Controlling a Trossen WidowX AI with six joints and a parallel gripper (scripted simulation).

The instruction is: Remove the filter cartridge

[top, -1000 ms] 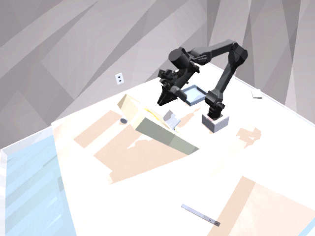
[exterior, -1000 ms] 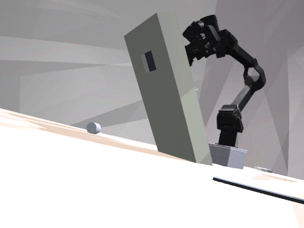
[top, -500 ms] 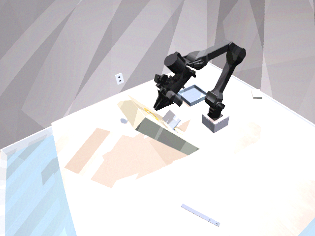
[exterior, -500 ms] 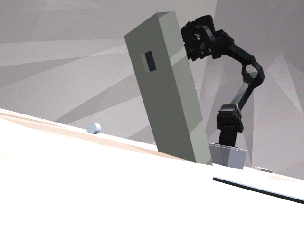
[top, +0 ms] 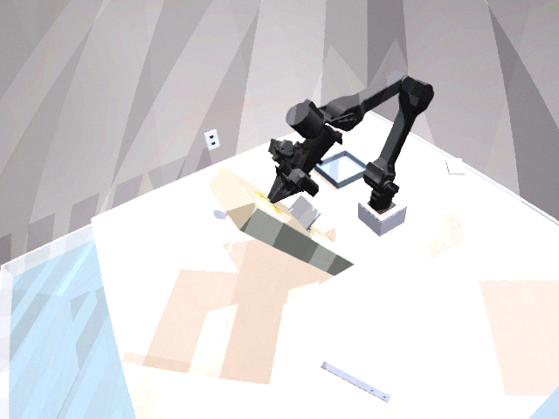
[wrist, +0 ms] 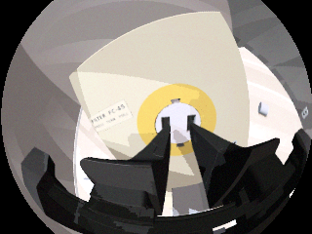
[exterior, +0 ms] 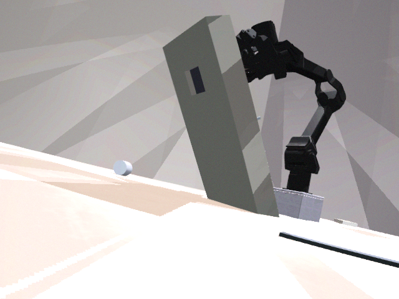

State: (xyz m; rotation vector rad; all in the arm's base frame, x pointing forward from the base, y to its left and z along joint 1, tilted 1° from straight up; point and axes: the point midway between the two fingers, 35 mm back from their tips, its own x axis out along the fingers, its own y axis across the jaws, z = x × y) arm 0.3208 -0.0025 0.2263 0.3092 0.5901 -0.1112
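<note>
My gripper tip is now 2 cm short of the round filter cartridge and 1 cm above it. Round my gripper tip: service panel: 3 cm behind, 9 cm below; then blue tray: 42 cm behind, 28 cm to the right, 26 cm below; then grey hatch flap: 8 cm behind, 10 cm below.
</note>
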